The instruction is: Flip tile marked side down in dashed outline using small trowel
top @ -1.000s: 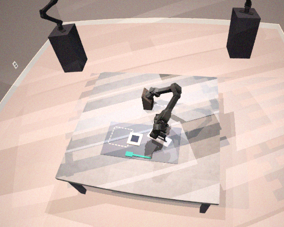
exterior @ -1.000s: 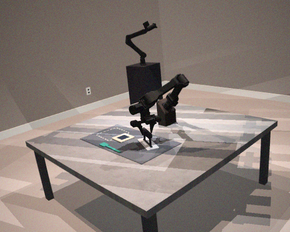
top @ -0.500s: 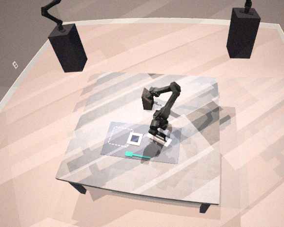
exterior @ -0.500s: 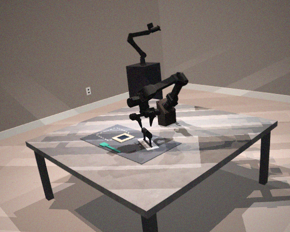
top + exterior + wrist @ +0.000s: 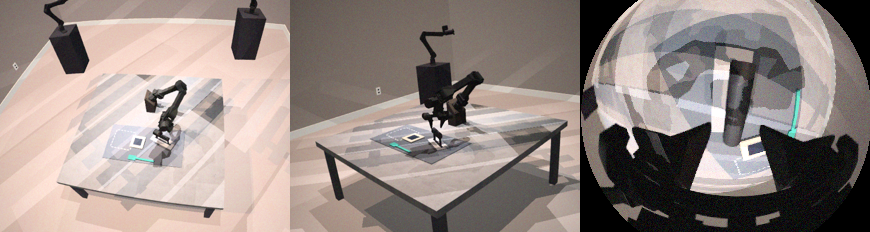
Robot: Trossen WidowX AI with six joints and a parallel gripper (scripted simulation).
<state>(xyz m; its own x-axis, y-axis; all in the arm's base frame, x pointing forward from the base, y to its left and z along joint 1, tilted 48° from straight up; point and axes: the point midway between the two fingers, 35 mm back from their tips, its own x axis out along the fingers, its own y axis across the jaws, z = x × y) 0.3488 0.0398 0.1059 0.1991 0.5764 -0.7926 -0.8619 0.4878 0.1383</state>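
The grey mat lies 140 mm to the right of my gripper tip, 120 mm below it and 40 mm ahead of it. Round my gripper tip: teal trowel: 180 mm ahead, 170 mm to the right, 90 mm below; then tile: 190 mm to the right, 90 mm below, 30 mm ahead.
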